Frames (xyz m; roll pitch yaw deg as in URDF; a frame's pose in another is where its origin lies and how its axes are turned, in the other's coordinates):
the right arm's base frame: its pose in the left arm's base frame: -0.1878 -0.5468 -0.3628 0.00 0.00 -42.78
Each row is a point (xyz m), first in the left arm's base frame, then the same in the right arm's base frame.
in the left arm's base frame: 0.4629 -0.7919 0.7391
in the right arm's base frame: 0.6441 0.2621 1.1019
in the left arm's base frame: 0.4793 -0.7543 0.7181
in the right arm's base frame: 0.6306 0.3008 1.0809
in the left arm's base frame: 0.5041 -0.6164 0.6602
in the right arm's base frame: 0.5551 0.4188 1.0230
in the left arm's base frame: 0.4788 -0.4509 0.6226
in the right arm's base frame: 0.4241 0.5231 0.9854
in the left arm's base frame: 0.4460 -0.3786 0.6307
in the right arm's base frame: 0.3509 0.5539 0.9935
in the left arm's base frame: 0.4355 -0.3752 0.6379
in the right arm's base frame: 0.3409 0.5493 1.0007
